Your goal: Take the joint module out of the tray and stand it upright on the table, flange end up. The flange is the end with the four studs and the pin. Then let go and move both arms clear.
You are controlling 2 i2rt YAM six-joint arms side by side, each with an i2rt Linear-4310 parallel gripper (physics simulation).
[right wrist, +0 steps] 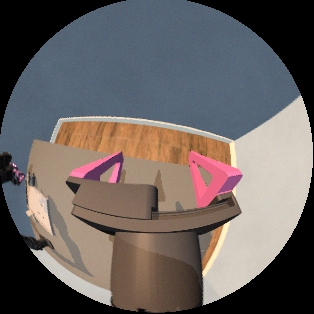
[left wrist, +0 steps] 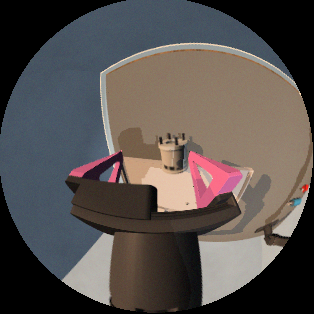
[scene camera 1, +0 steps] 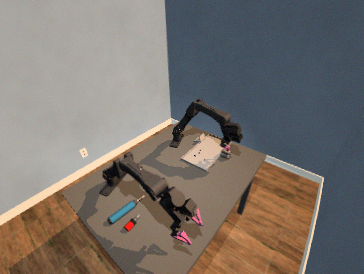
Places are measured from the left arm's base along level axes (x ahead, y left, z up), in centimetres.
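Pixels of known places: left gripper, fingertip midpoint: [left wrist: 155,154] [scene camera 1: 231,146]; right gripper, fingertip midpoint: [right wrist: 155,154] [scene camera 1: 196,234]; left arm's base, origin of the base link: [scene camera 1: 177,140]; right arm's base, origin of the base link: [left wrist: 266,225] [scene camera 1: 113,183].
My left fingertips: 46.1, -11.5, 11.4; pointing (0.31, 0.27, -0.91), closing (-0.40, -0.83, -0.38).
For each thing: its middle in the pictures, then the offset to it from my left fingertips, as dx, dy, dz. Level surfaces: height alone.
- grey joint module, body centre: [left wrist: 173,151] [scene camera 1: 226,154] [right wrist: 30,178] -2.9, +0.5, -8.2
- pale tray, body centre: [left wrist: 178,193] [scene camera 1: 207,150] [right wrist: 34,202] -17.7, +4.3, -10.6
- small pale piece, body centre: [scene camera 1: 198,137] -27.9, +16.8, -8.3
- teal-handled tool, body centre: [scene camera 1: 127,208] -50.4, -62.7, -9.4
- red-handled tool, body centre: [scene camera 1: 132,222] -43.3, -69.1, -9.7
- table, its level: dz -11.4
The grey joint module [scene camera 1: 225,154] [left wrist: 172,156] [right wrist: 32,179] stands upright, with its studded flange end up, at one end of the pale tray [scene camera 1: 190,162] [left wrist: 246,179] [right wrist: 41,207]. I cannot tell whether its base is inside the tray, on its rim or just beside it. My left gripper [scene camera 1: 227,147] [left wrist: 155,154] is open and empty, close above the module; the module shows beyond and between its fingers in the left wrist view. My right gripper [scene camera 1: 196,234] [right wrist: 155,154] is open and empty, above the table near its front right edge, far from the module.
Small dark parts lie in the tray. A small pale piece [scene camera 1: 200,137] is at the tray's back side. A teal-handled tool [scene camera 1: 122,212] and a red-handled tool [scene camera 1: 130,226] lie on the table [scene camera 1: 210,187] beside the right arm.
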